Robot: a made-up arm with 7 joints. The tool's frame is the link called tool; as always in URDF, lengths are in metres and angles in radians. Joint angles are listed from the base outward. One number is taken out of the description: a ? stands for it. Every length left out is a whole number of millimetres.
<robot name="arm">
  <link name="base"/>
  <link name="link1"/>
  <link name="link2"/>
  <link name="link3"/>
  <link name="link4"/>
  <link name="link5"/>
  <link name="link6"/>
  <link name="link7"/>
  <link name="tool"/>
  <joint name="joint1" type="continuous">
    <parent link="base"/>
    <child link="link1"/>
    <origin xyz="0 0 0.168" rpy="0 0 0"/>
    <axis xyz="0 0 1"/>
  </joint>
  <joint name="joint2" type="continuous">
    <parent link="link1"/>
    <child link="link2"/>
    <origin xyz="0 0 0" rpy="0 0 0"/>
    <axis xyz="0 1 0"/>
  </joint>
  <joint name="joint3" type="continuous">
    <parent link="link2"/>
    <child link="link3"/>
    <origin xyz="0 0 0.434" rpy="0 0 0"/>
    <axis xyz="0 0 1"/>
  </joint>
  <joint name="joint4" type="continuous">
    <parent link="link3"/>
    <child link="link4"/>
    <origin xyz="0.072 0 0" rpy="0 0 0"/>
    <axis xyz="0 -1 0"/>
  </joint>
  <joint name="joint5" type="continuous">
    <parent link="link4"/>
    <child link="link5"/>
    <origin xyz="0.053 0 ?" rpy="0 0 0"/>
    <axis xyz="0 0 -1"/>
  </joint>
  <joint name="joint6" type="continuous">
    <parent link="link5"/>
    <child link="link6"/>
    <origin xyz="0 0 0" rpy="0 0 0"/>
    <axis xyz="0 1 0"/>
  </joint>
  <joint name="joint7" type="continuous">
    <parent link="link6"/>
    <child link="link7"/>
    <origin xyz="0.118 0 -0.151" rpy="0 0 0"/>
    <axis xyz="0 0 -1"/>
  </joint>
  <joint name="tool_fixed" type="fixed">
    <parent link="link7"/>
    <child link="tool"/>
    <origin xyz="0 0 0" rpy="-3.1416 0 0"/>
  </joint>
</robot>
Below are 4 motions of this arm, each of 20 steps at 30 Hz.
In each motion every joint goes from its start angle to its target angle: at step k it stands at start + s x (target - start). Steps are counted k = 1, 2, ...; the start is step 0. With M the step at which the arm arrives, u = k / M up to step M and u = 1 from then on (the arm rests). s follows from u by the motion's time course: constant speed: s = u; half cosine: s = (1 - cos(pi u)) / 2; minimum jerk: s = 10 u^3 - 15 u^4 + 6 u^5.
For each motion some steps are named. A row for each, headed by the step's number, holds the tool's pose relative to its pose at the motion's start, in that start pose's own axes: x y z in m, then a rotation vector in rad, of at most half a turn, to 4 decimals.
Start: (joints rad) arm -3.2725 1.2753 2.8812 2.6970 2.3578 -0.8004 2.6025
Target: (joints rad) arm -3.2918 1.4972 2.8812 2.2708 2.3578 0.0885 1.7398
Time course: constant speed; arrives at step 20
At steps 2, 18, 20:
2: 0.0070 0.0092 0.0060 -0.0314 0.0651 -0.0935
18: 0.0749 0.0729 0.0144 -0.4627 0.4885 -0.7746
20: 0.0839 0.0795 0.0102 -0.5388 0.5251 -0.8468

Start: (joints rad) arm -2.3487 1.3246 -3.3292 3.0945 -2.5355 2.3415 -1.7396
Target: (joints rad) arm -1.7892 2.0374 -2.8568 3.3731 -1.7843 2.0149 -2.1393
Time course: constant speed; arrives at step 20
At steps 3, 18, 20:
3: 0.0461 0.0465 0.0836 0.0839 0.1735 -0.1910
18: 0.2455 0.0775 0.4850 0.3428 1.1875 -0.5170
20: 0.2584 0.0647 0.5344 0.3471 1.3128 -0.4703

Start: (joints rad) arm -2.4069 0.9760 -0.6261 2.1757 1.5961 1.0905 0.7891
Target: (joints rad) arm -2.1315 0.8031 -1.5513 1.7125 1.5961 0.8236 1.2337
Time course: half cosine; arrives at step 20
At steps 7, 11, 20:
7: 0.0201 -0.0204 -0.0821 0.1024 0.2570 0.1014
11: 0.0190 -0.0406 -0.2017 0.3003 0.5066 0.2204
20: -0.0246 -0.0381 -0.3957 0.6934 0.7563 0.3988

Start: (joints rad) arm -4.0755 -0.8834 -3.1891 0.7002 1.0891 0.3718 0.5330
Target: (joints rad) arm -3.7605 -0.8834 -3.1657 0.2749 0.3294 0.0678 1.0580
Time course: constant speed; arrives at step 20
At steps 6, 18, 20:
6: -0.0261 0.0278 0.0163 -0.1525 0.1508 -0.1144
18: -0.0862 0.0898 0.0492 -0.3603 0.3940 -0.3921
20: -0.0969 0.1028 0.0549 -0.3865 0.4220 -0.4420

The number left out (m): -0.233
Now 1 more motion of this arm.
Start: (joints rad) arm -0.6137 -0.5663 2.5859 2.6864 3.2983 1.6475 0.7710
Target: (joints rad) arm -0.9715 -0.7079 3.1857 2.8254 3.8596 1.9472 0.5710
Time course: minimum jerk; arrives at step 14
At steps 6, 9, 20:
6: -0.0561 -0.0484 -0.0386 0.1857 -0.2766 -0.1166
9: -0.1334 -0.1012 -0.0960 0.3961 -0.5629 -0.3032
20: -0.1902 -0.1300 -0.1415 0.5350 -0.7438 -0.4515

